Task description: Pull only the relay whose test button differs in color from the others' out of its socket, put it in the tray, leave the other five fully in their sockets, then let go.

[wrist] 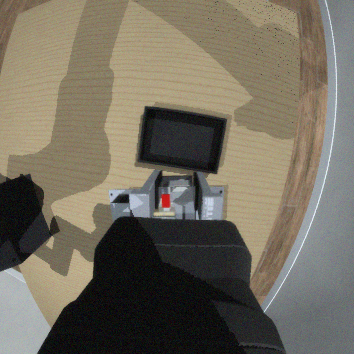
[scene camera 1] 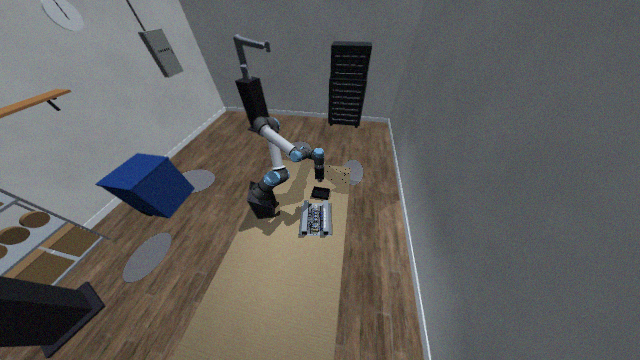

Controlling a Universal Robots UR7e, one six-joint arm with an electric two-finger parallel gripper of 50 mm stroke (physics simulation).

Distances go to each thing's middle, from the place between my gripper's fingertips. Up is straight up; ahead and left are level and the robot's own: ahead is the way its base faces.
My hand is 10 mm below the relay (wrist: pixel 176 193).
